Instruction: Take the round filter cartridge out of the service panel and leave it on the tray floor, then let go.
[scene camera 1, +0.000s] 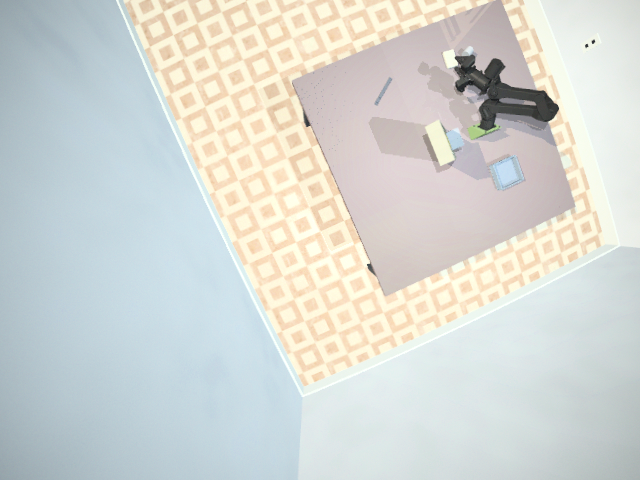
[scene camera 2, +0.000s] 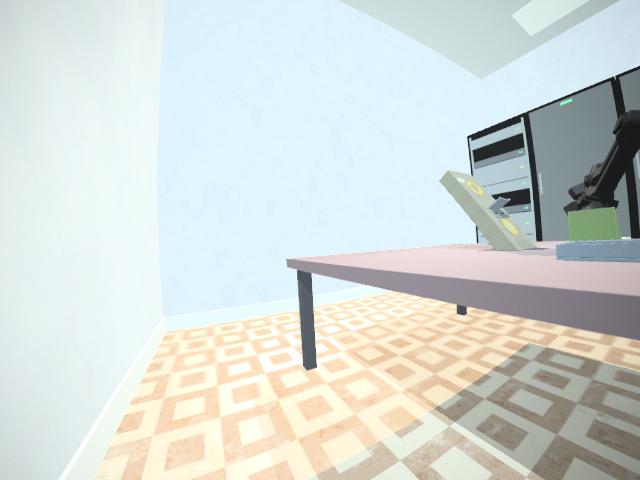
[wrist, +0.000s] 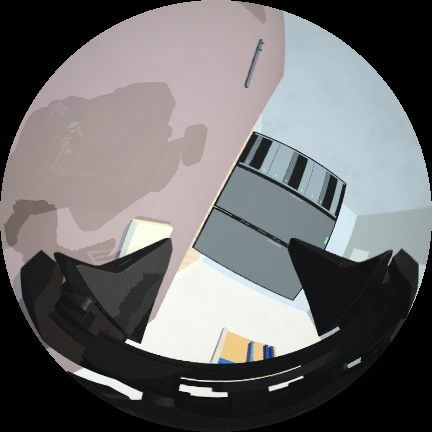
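Observation:
A cream service panel (scene camera 1: 439, 143) (scene camera 2: 478, 214) with yellow rings leans on the table. A blue-grey piece (scene camera 1: 454, 139) (scene camera 2: 499, 206) juts from its face; I cannot tell whether it belongs to the round filter cartridge, which I cannot make out clearly. The light blue square tray (scene camera 1: 491, 177) (scene camera 2: 594, 252) lies on the table to the panel's right in scene camera 1. My gripper (scene camera 1: 455, 72) (wrist: 232, 244) is open and empty, raised above the table on the far side of the arm base from the tray. The panel and tray do not show in the wrist view.
A cream block (scene camera 1: 449, 58) (wrist: 146, 235) lies near my gripper, with a small pale object (scene camera 1: 468, 50) beside it. A thin grey bar (scene camera 1: 383, 91) (wrist: 254, 63) lies farther off. The green arm base (scene camera 1: 478, 132) (scene camera 2: 593, 223) stands between the panel and my arm. Server cabinets (scene camera 2: 573, 155) (wrist: 270, 200) stand beyond the table.

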